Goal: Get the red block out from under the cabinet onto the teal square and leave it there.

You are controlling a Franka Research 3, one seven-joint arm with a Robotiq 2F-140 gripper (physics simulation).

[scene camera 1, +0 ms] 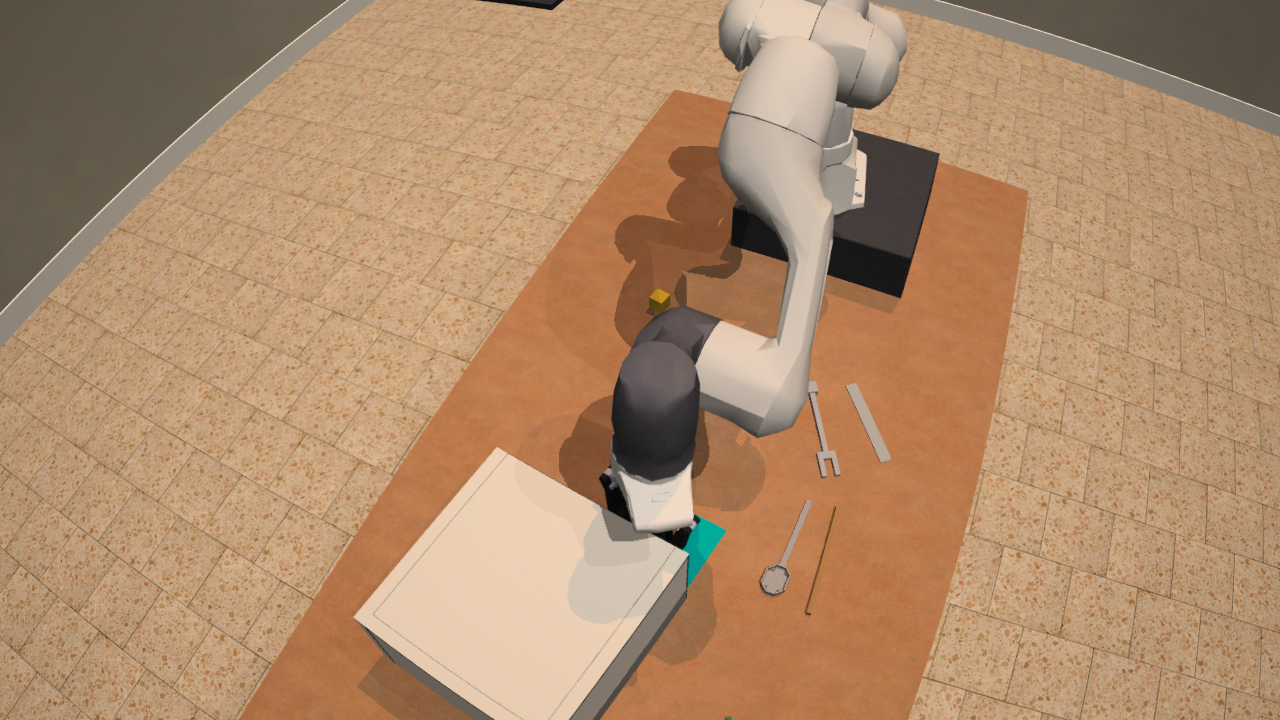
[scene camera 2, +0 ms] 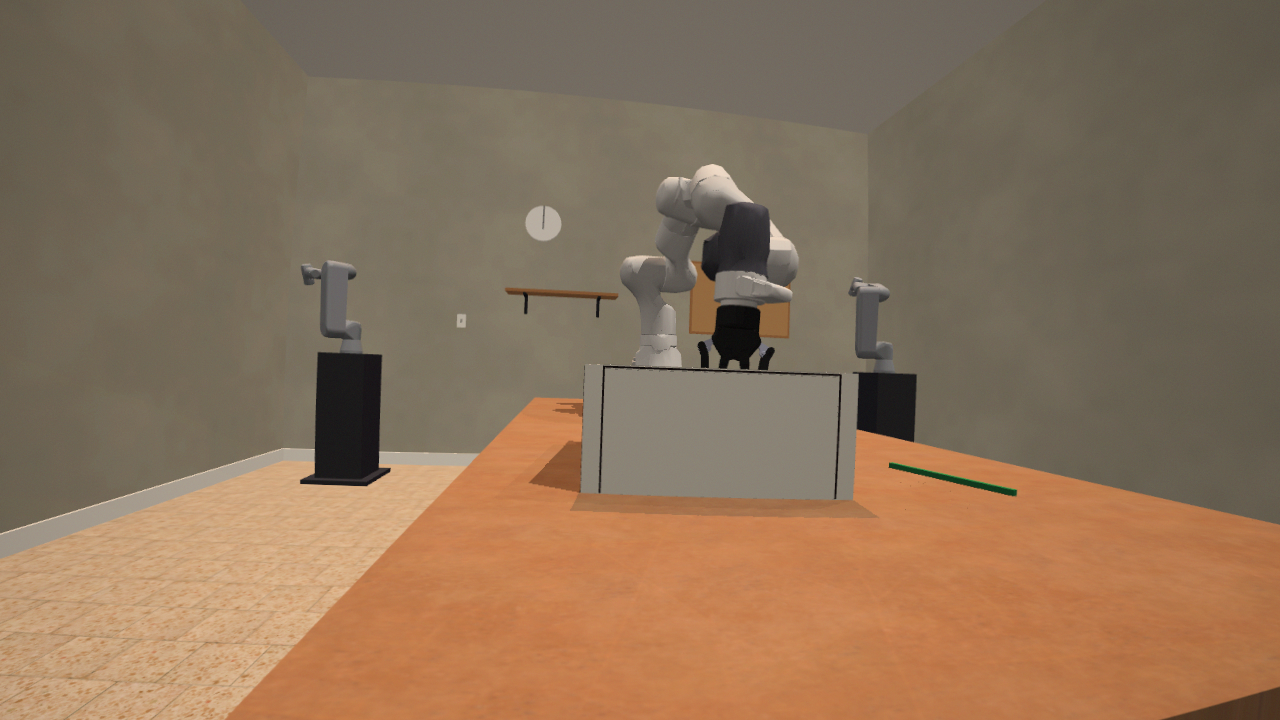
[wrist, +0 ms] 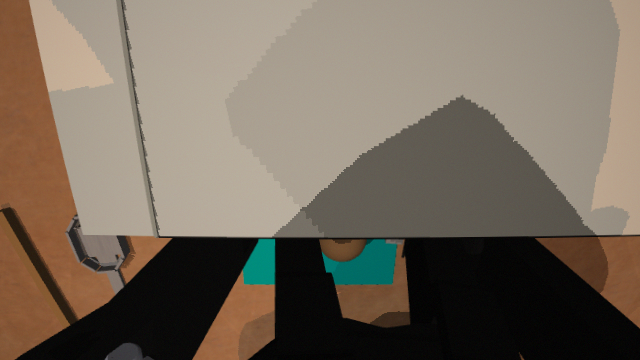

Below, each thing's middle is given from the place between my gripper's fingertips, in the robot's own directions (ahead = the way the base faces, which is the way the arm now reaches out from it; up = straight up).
The hook tool [wrist: 341,250] is 120 mm ahead of my hand, 20 mm to the right of it and 10 mm above it. Round my hand: round-headed grey tool [scene camera 1: 776,580]: 180 mm to the left, 90 mm behind; forked tool [scene camera 1: 813,389]: 300 mm behind, 150 mm to the left; teal square [scene camera 1: 704,538]: 40 mm behind, 20 mm to the left, 10 mm below.
